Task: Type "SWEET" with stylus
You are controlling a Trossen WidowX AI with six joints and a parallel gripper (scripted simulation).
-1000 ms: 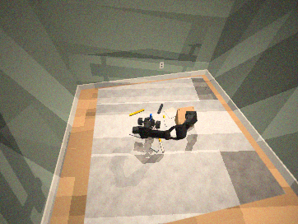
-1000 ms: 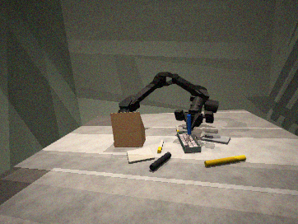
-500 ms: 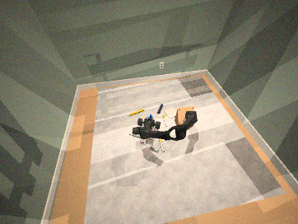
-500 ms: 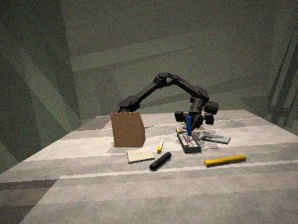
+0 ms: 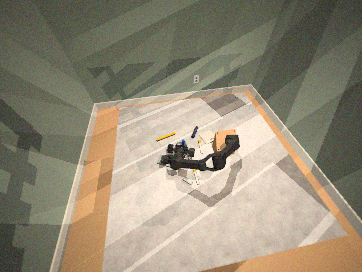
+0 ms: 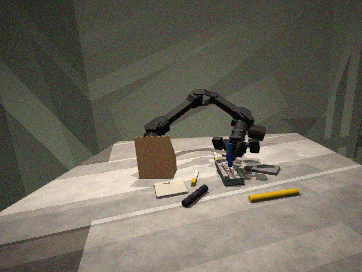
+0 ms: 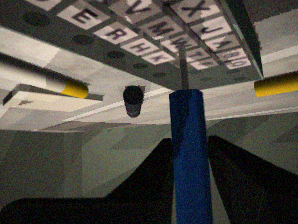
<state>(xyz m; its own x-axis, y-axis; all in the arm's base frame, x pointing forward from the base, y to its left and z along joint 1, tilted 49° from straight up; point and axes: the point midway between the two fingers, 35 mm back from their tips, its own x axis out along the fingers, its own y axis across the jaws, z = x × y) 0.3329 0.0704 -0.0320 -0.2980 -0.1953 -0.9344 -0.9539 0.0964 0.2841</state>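
Right now my gripper tip is 10 mm above the blue stylus. Also, from my gripper tip: long yellow cylinder: 130 mm ahead, 140 mm to the right, 60 mm below; grey flat slab: 130 mm ahead, 80 mm to the left, 70 mm below; black cylinder: 110 mm behind, 170 mm to the right, 60 mm below.
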